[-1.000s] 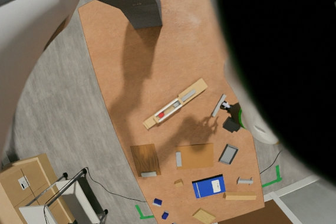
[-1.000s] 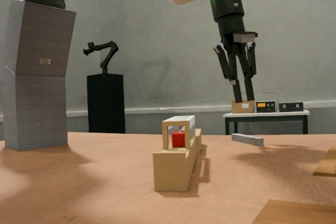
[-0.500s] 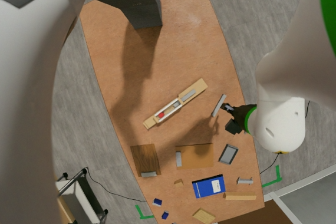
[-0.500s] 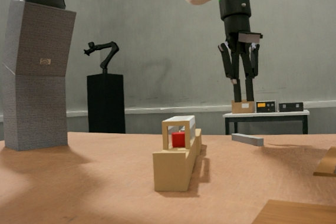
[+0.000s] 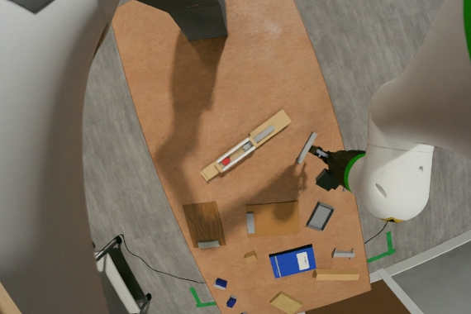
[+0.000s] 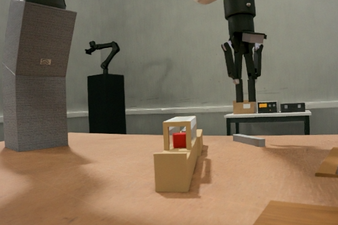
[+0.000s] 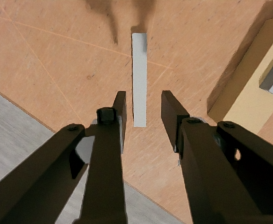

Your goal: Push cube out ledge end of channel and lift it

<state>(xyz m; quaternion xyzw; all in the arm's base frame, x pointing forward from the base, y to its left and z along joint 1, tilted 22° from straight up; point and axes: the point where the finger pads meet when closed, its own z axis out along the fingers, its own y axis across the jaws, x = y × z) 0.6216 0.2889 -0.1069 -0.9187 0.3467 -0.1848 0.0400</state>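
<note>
The thin grey stick is 14 cm below my hand. Also, from my hand: grey bar: 19 cm to the right, 10 cm below, 9 cm behind; then red cube: 33 cm to the right, 9 cm below, 3 cm behind; then channel: 28 cm to the right, 10 cm below, 5 cm behind.
</note>
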